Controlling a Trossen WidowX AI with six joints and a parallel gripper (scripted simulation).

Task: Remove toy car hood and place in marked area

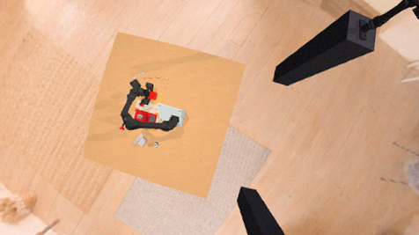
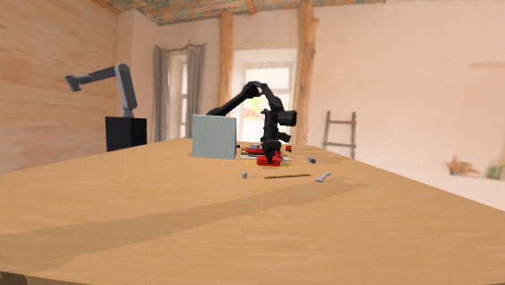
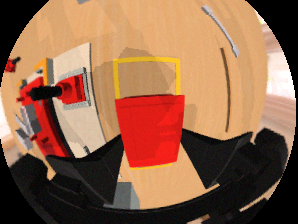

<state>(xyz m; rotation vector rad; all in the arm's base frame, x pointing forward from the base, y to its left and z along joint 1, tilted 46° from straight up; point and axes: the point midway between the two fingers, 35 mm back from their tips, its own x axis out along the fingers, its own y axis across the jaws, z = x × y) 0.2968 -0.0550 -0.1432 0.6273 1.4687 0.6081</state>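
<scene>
My gripper tip is 1 cm below the red hood. Also, from my gripper tip: thin dark rod: 5 cm ahead, 16 cm to the right, 1 cm below; then wrench: 17 cm ahead, 15 cm to the right, 1 cm below.
</scene>
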